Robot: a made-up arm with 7 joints.
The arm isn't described. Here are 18 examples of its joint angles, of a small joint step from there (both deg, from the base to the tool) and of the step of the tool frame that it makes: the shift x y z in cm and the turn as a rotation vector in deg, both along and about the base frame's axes.
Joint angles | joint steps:
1: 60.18 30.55 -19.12 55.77 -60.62 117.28 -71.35 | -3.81 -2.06 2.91 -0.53 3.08 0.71 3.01
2: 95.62 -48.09 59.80 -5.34 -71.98 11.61 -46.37 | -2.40 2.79 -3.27 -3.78 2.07 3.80 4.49
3: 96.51 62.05 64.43 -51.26 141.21 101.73 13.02 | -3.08 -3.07 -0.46 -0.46 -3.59 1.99 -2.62
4: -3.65 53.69 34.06 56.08 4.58 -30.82 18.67 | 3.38 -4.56 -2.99 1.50 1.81 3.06 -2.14
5: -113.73 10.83 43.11 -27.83 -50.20 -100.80 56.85 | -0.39 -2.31 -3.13 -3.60 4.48 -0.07 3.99
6: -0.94 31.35 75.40 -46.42 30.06 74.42 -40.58 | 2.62 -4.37 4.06 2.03 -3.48 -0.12 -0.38
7: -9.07 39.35 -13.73 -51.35 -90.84 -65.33 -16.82 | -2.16 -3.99 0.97 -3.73 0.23 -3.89 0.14
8: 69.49 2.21 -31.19 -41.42 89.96 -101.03 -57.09 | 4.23 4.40 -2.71 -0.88 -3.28 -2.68 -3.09
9: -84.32 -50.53 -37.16 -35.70 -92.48 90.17 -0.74 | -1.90 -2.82 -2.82 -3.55 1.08 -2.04 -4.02
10: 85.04 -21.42 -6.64 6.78 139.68 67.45 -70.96 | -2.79 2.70 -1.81 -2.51 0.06 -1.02 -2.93
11: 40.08 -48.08 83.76 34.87 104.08 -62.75 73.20 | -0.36 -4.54 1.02 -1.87 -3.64 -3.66 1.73
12: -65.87 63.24 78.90 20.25 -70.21 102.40 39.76 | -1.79 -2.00 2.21 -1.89 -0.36 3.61 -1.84
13: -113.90 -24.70 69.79 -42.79 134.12 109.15 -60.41 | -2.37 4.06 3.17 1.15 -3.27 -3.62 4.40
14: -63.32 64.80 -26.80 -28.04 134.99 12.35 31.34 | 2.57 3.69 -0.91 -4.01 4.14 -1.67 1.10
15: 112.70 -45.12 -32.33 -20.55 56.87 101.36 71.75 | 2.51 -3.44 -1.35 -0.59 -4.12 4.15 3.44
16: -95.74 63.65 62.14 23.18 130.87 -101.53 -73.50 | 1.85 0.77 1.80 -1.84 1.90 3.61 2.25
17: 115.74 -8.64 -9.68 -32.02 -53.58 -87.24 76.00 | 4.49 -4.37 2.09 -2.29 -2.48 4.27 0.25
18: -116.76 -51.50 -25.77 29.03 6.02 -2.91 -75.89 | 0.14 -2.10 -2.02 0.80 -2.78 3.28 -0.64
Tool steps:
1: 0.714 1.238 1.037 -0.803 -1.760 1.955
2: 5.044 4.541 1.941 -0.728 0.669 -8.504
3: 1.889 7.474 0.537 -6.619 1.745 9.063
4: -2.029 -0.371 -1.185 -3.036 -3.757 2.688
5: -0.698 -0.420 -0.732 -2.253 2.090 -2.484
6: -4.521 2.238 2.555 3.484 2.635 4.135
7: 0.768 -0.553 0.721 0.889 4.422 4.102
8: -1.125 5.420 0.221 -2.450 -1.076 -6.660
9: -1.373 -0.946 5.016 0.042 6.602 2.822
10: 1.330 -2.234 0.027 -3.698 -0.422 -0.986
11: -0.136 0.084 -3.192 5.790 6.327 1.019
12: -1.190 0.530 -1.613 4.557 3.717 -0.402
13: -3.344 -2.643 0.791 2.649 -5.969 -0.393
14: 0.376 -0.504 2.860 8.085 -0.984 -0.231
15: -0.858 -0.513 0.997 -1.610 -0.523 -1.919
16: 2.242 -2.364 -1.073 -0.683 -0.187 -3.256
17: -3.324 0.766 -0.892 -2.638 -7.805 -1.865
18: -0.061 0.820 -3.101 1.839 5.778 0.795
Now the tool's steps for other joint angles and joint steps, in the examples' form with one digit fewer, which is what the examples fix.
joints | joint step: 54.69 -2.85 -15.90 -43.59 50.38 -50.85 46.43 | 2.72 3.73 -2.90 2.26 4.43 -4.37 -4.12
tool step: -0.75 3.21 0.38 5.02 1.52 -8.33
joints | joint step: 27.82 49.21 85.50 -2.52 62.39 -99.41 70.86 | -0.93 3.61 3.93 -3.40 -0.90 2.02 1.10
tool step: -0.03 1.97 -1.63 1.62 -1.77 -3.47
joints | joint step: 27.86 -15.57 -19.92 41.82 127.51 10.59 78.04 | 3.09 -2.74 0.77 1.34 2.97 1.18 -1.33
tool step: 1.14 -1.13 -0.40 0.20 0.45 -4.15
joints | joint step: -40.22 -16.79 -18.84 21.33 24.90 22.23 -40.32 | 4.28 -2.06 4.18 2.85 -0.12 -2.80 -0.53
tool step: -3.01 -2.62 1.74 -3.98 3.80 -3.33
